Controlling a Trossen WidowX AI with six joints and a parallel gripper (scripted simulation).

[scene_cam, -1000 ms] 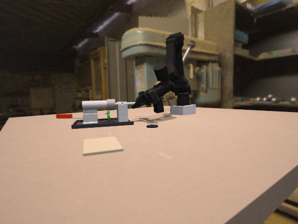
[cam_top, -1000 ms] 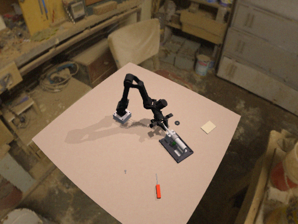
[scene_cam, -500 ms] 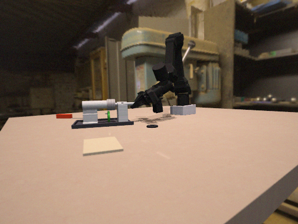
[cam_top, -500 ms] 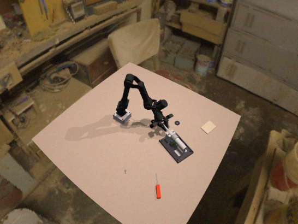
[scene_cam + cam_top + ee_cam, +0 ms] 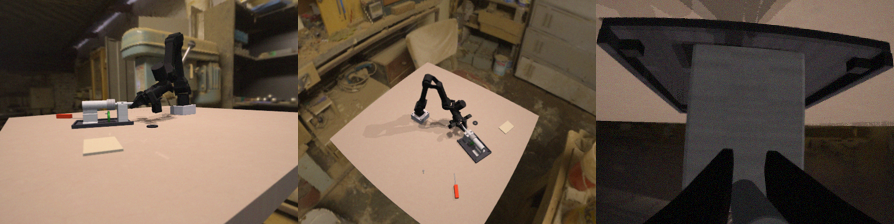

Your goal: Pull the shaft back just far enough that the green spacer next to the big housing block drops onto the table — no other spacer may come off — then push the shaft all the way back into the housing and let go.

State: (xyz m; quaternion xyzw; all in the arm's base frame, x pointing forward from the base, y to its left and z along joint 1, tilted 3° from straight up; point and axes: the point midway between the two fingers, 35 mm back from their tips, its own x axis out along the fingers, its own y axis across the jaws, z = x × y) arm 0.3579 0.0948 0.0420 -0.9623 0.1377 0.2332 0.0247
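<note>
Now: gripper tip 5 cm short of the grey shaft, 1 cm to the left of it and 2 cm below it. From my gripper tip the other things lie so: tan square pad: 22 cm ahead, 29 cm to the left, 6 cm below; then black washer: 1 cm behind, 16 cm to the left, 6 cm below; then green spacer: 9 cm ahead, 3 cm to the right, 3 cm below.
</note>
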